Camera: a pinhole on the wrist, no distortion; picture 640 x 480 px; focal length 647.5 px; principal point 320.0 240.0 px. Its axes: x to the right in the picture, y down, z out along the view. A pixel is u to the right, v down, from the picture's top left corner.
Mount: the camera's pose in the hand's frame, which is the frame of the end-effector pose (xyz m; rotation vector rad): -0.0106 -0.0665 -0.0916 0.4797 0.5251 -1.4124
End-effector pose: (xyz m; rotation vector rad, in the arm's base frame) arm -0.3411 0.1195 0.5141 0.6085 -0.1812 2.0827
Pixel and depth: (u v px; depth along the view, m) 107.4 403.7 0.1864
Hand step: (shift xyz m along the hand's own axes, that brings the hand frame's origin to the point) 0.0421 -0.1257 0.0939
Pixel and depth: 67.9 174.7 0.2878
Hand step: -0.0320 -0.1543 0.2051
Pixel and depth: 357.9 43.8 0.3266
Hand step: -0.0885 -0.2886 0.1563
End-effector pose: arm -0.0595 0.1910 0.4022 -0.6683 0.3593 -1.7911
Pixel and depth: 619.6 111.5 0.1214
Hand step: -0.0229 -0.1866 -0.0291
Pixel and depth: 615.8 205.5 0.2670
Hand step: 0.0008 -0.3255 0.0469
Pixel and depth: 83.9 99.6 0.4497
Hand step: -0.0949 -0.2178 0.3652
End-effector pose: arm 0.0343 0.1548 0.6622 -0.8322 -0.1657 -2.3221
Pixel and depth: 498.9 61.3 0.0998
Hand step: -0.0299 -0.1513 -0.0290
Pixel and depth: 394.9 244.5 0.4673
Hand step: 0.0243 -0.3907 0.2474
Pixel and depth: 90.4 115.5 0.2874
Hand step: -0.0572 -0.1647 0.1986
